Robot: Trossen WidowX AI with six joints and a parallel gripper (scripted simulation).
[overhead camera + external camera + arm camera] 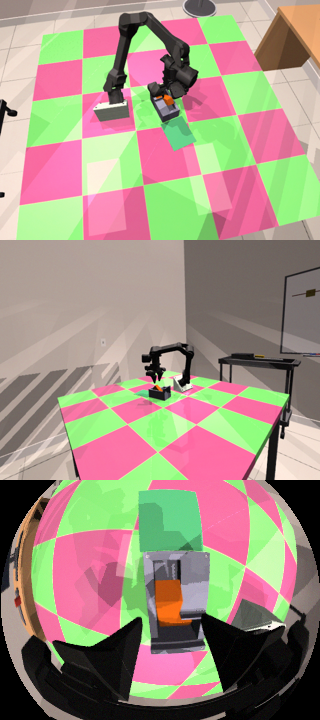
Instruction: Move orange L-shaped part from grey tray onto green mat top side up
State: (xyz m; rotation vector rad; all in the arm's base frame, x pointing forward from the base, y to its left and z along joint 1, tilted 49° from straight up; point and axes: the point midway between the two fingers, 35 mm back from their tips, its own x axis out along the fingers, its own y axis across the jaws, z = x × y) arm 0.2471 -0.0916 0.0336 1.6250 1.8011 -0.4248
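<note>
My gripper tip is now 20 mm past the orange L-shaped part, 30 mm to the right of it and 80 mm above it. The rest, counted from my gripper tip: green mat: 20 mm ahead, 140 mm to the right, 130 mm below.
</note>
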